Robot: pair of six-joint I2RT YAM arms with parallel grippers.
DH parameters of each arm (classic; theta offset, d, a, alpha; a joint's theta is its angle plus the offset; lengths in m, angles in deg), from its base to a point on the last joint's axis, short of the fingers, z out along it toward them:
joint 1: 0 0.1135 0.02 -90
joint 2: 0 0 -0.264 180
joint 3: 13.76 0 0.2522 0
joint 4: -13.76 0 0.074 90
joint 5: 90 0 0 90
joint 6: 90 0.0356 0 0
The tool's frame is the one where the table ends.
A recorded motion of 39 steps. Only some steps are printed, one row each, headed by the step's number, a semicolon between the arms.
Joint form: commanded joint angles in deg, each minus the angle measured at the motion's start. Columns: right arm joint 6, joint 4, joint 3, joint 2, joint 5, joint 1; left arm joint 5, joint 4, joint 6, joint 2, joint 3, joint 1.
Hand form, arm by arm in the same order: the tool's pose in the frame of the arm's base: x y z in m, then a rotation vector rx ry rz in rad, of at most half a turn. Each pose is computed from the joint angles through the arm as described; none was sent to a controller.
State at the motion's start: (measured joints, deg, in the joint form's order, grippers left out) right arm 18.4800 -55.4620 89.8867 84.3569 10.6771 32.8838; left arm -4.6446 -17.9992 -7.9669 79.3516 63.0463 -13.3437
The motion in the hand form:
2: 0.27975 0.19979 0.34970 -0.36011 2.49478 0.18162; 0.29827 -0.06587 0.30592 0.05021 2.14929 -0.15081
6: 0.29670 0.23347 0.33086 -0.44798 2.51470 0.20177; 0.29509 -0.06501 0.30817 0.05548 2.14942 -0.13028
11: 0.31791 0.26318 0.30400 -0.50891 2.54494 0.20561; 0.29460 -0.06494 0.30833 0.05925 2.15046 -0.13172
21: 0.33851 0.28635 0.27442 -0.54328 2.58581 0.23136; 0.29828 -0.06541 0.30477 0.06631 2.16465 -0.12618
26: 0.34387 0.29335 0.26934 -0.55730 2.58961 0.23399; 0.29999 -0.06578 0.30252 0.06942 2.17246 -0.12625
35: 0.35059 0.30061 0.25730 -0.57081 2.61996 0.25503; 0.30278 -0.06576 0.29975 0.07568 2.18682 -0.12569
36: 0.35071 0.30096 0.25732 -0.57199 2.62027 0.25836; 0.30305 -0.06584 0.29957 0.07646 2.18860 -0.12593
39: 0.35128 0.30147 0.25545 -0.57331 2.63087 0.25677; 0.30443 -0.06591 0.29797 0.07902 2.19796 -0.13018
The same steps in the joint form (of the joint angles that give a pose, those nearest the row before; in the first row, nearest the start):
2: -1.31 0.11 4.16 9.22 -1.62 3.58; 1.21 -0.06 -0.34 -2.16 -0.82 0.49
6: -2.12 1.55 8.45 16.50 -2.81 6.05; 0.43 -0.88 0.29 -2.88 -0.82 0.42
11: -2.81 2.90 13.08 24.60 -3.85 7.32; 0.59 -1.02 0.41 -2.97 -0.84 0.43
21: -2.84 4.00 17.58 32.25 -5.99 7.72; 0.67 -1.10 0.76 -1.94 -0.56 0.51
26: -3.10 3.70 19.81 34.49 -6.28 7.93; 0.80 -1.08 0.84 -1.44 -0.52 0.53
35: -2.92 3.19 21.92 37.47 -7.89 7.94; 1.12 -1.40 1.10 -0.62 -0.21 0.69
36: -2.92 3.17 22.04 37.54 -8.04 7.95; 1.16 -1.48 1.11 -0.54 -0.15 0.69
39: -2.84 2.65 22.42 37.98 -8.22 7.94; 1.51 -1.72 1.11 -0.10 0.02 0.77

